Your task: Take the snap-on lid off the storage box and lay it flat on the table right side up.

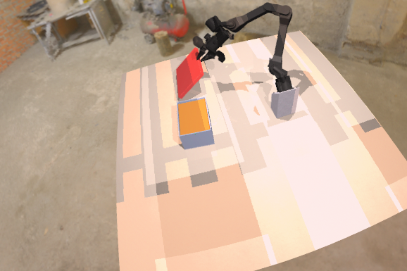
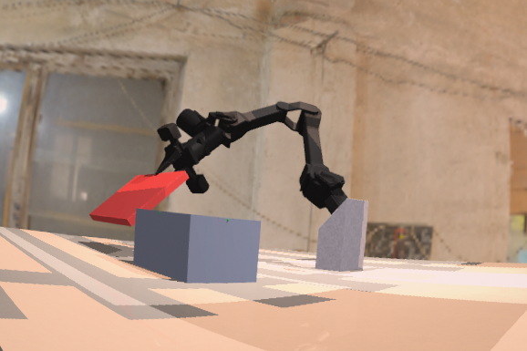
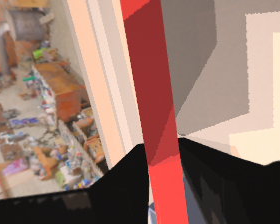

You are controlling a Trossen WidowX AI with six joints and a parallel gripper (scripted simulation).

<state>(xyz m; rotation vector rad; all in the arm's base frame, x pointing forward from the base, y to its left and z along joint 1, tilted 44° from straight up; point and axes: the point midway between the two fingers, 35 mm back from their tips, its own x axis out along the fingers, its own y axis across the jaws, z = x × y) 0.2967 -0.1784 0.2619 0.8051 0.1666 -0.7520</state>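
Right now my gripper tip is 6 cm short of the red lid and 5 cm above it. Also, from my gripper tip: blue-grey storage box: 11 cm ahead, 27 cm to the left, 13 cm below.
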